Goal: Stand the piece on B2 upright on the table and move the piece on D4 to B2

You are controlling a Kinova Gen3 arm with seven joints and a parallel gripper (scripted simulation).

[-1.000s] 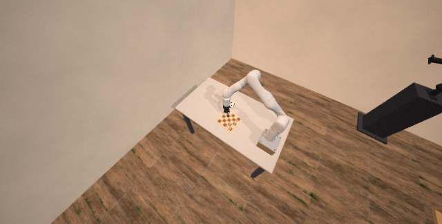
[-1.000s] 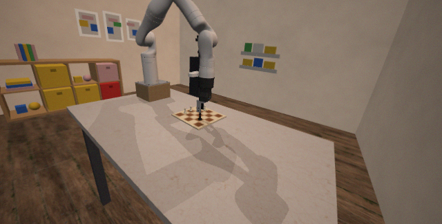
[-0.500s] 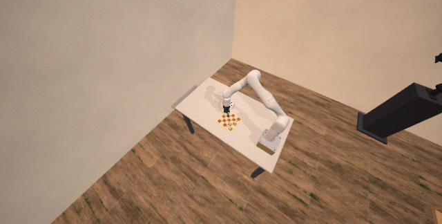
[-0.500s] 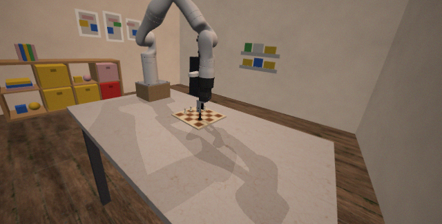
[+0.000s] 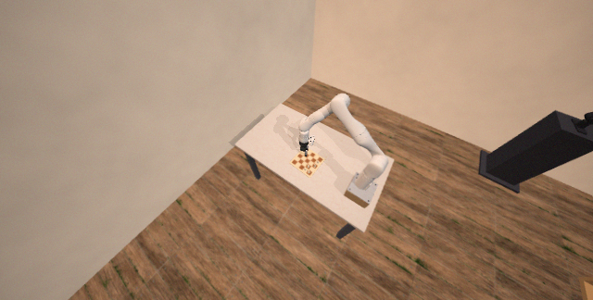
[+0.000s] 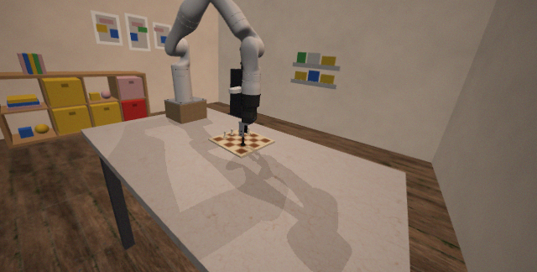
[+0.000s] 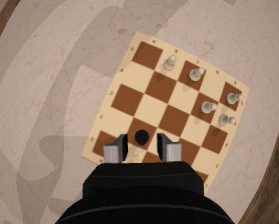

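Now: the black piece 5 cm below my hand. Round my hand: chessboard: 4 cm behind, 4 cm to the left, 7 cm below.
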